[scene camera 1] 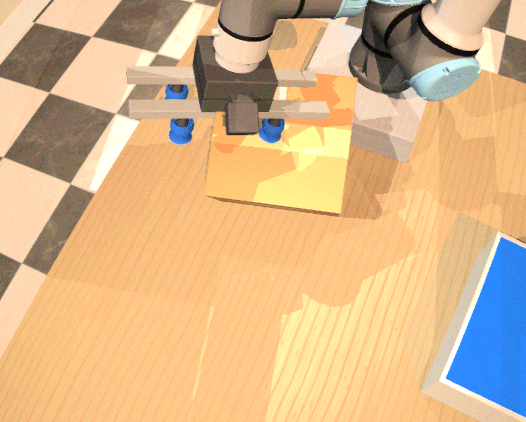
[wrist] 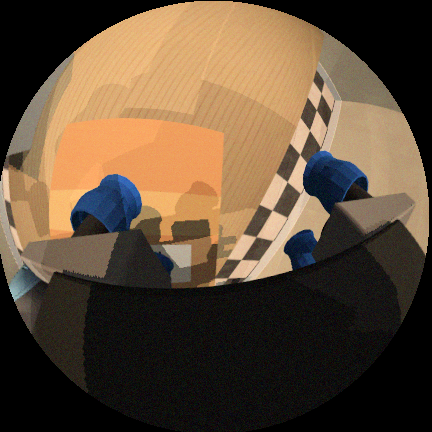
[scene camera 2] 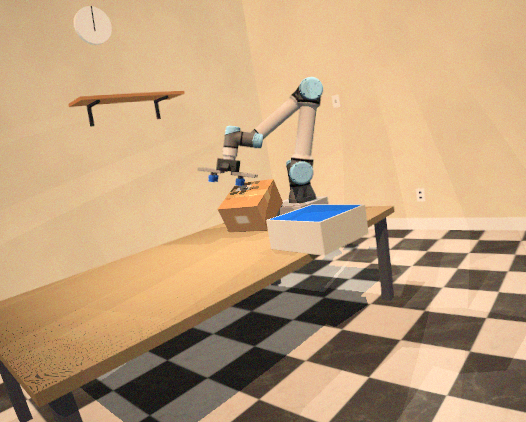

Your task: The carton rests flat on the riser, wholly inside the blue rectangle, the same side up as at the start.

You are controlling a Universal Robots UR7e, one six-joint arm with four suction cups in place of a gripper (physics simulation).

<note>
My suction head (scene camera 1: 180, 135) carries nothing. The cup is 18 cm from the middle of a carton (scene camera 1: 305, 171), above it. On the table rests a riser (scene camera 1: 472, 368).
The carton also shows in the wrist view (wrist: 176, 167) and in scene camera 2 (scene camera 2: 246, 208). The riser also shows in scene camera 2 (scene camera 2: 320, 229). My suction head is seen too in the wrist view (wrist: 115, 201).
</note>
